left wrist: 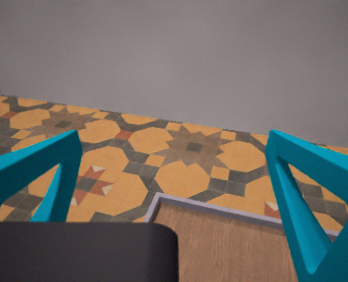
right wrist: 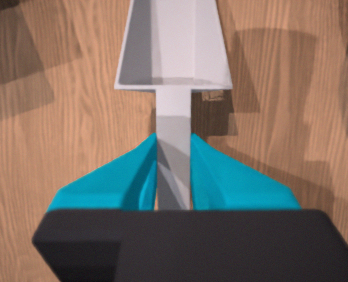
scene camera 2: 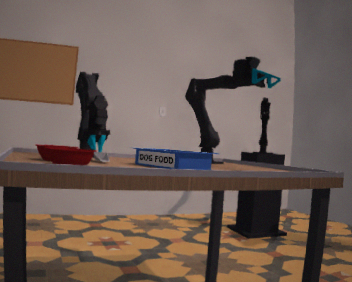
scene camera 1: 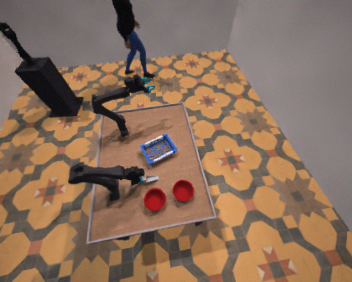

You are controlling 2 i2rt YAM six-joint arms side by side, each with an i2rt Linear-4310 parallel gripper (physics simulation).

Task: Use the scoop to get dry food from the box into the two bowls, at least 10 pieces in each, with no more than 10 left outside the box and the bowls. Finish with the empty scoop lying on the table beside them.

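Pixels of known places: left gripper, fingertip midpoint: [left wrist: 173, 140] [scene camera 2: 274, 77] [scene camera 1: 153, 83]; right gripper, fingertip midpoint: [right wrist: 173, 142] [scene camera 2: 97, 155] [scene camera 1: 142, 180]; left arm's base at its link origin: [scene camera 1: 122, 128]; right arm's base at its link origin: [scene camera 1: 114, 187].
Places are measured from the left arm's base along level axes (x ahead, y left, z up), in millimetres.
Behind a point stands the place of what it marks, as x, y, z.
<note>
My right gripper [scene camera 1: 143, 179] @[-3, -613, 24] [scene camera 2: 97, 150] @[-3, -613, 24] [right wrist: 173, 142] @[-3, -613, 24] is shut on the handle of the grey scoop [scene camera 1: 152, 178] @[75, -629, 9] [scene camera 2: 101, 158] @[30, -612, 13] [right wrist: 173, 45] @[55, -627, 8]. The scoop is level and low over the table; whether it touches is unclear. The visible part of its pan holds no food. Two red bowls [scene camera 1: 155, 200] @[31, -801, 4] [scene camera 1: 183, 191] @[255, -836, 3] stand below and right of the scoop in scene camera 1; no food pieces can be made out in them. The blue box [scene camera 1: 171, 140] @[357, -405, 66] [scene camera 2: 195, 160] @[344, -405, 34] holds brown pieces. My left gripper [scene camera 1: 149, 85] @[390, 1, 407] [scene camera 2: 272, 80] @[390, 1, 407] [left wrist: 173, 140] @[390, 1, 407] is open and empty, high past the table's edge.
The table [scene camera 1: 115, 222] @[-283, -811, 0] [scene camera 2: 280, 168] @[359, 135, 5] has a raised grey rim. The box stands above the scoop and bowls in scene camera 1. A person [scene camera 1: 134, 37] stands beyond the table's upper edge. A black pedestal [scene camera 1: 50, 87] [scene camera 2: 257, 200] stands on the floor apart from the table.
</note>
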